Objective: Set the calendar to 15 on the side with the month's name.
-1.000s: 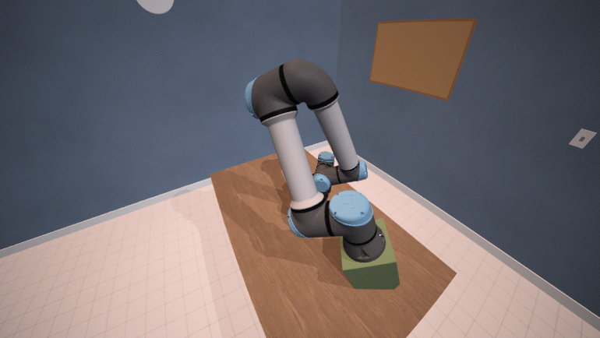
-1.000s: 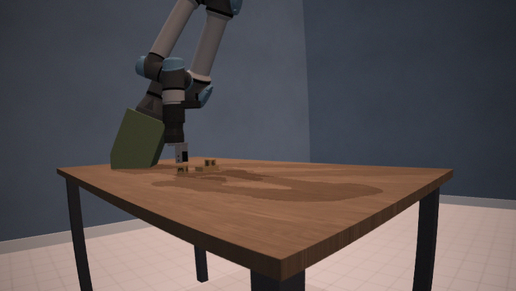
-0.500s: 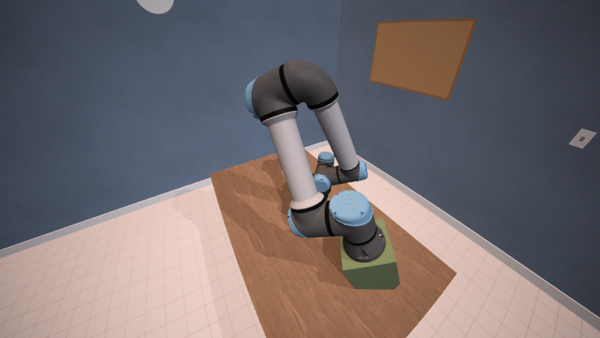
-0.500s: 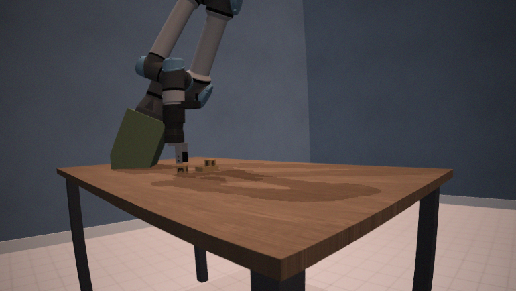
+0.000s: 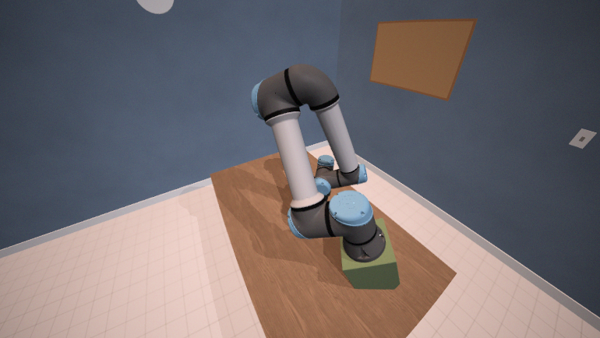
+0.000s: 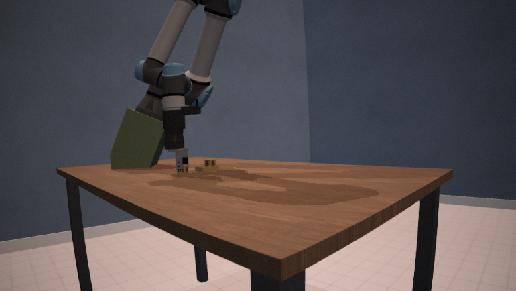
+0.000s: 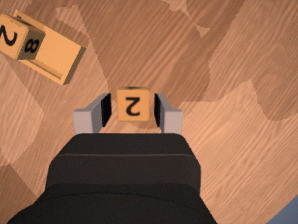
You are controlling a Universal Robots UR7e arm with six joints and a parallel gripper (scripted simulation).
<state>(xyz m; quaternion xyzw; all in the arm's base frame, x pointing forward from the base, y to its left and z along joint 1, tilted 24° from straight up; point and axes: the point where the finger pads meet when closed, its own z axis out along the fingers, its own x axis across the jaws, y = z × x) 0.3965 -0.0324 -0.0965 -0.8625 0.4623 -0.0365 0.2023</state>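
The wooden cube is 20 mm below my hand. From my hand the other things lie so: wooden tray 10 mm behind, 110 mm to the left, 30 mm below.
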